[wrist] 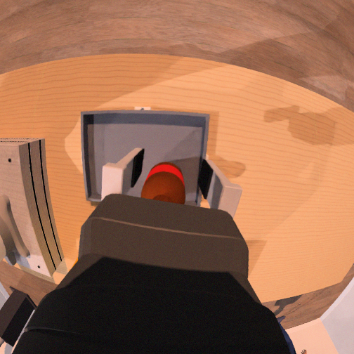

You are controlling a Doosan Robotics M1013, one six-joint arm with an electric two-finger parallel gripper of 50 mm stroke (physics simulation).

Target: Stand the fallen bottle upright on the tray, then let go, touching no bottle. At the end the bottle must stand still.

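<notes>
The brown bottle with a red band [164, 186] appears to stand upright in the grey tray [115, 137], near the tray's near side. Its shoulder faces the camera, and its neck is mostly hidden behind the gripper body. Its foot is hidden too. My gripper [171, 165] is open and empty. Its two fingers are on either side of the bottle in the view, with a visible gap on each side. How far the fingertips are above or beside the bottle in depth is hard to tell.
The tray lies on a light wooden table [280, 195]. A beige panelled block with dark grooves [32, 200] stands left of the tray. A dark box-shaped part [16, 312] shows at the lower left. The brown wooden floor [150, 25] shows beyond the table's far edge.
</notes>
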